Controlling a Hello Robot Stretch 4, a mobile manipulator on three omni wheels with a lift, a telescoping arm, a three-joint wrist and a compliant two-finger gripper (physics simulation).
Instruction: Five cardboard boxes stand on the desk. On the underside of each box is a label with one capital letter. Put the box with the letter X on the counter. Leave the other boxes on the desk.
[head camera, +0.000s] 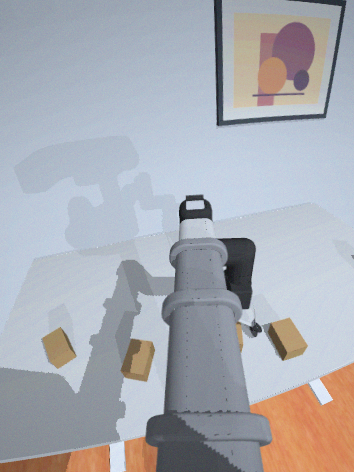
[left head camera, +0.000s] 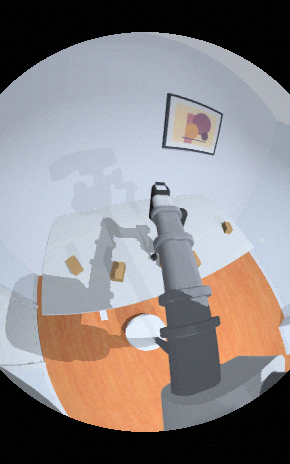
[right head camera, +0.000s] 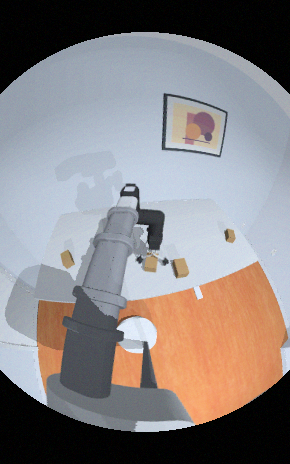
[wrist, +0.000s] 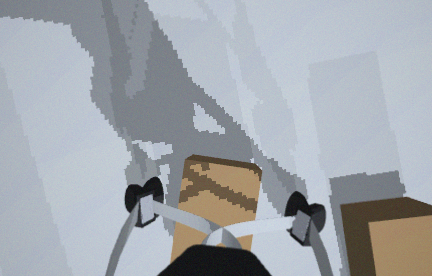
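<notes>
Five cardboard boxes stand on the white desk: a far-left box, a second box, a middle box, a box right of it, and a far-right box. My gripper is open, with its fingertips apart on either side of the middle box and gaps beside it. No letters show; the undersides are hidden. I cannot identify the counter.
My telescoping arm reaches over the desk and hides part of it. A round white object is near the desk's front edge, lower down. A framed picture hangs on the wall behind.
</notes>
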